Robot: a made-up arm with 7 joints.
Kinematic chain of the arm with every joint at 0, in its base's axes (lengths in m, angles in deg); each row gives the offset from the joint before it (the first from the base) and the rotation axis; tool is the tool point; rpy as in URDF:
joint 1: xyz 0 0 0.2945 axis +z
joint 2: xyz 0 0 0 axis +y
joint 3: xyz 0 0 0.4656 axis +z
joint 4: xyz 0.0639 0 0 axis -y
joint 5: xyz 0.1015 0 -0.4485 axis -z
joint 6: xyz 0 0 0 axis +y
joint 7: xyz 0.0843 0 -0.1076 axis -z
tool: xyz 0 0 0 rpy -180 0 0
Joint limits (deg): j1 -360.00..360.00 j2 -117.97..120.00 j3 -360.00..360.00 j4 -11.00..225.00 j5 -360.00..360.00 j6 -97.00..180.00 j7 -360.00..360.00
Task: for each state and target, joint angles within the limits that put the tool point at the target. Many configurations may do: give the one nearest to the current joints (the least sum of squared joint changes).
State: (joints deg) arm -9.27 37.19 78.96 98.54 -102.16 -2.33 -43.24
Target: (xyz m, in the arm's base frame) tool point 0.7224 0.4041 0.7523
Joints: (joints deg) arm -11.74 46.87 72.46 113.21 -99.41 4.42 -43.24
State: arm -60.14 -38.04 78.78 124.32 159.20 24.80 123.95
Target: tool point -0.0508 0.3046 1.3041
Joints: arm -44.43 -18.35 69.16 159.37 157.50 25.94 123.95
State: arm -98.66 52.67 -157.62 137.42 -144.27 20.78 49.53
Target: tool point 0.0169 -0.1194 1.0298
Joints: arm -93.78 65.63 -185.77 81.36 -152.29 1.60 49.53
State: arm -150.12 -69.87 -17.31 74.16 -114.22 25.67 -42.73
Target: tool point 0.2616 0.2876 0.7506
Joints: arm -159.20 -109.21 -21.89 52.36 -116.75 19.01 -42.73
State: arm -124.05 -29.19 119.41 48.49 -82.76 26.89 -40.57
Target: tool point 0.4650 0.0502 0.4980
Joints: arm -128.00 20.45 132.70 38.03 -85.34 16.95 -40.57
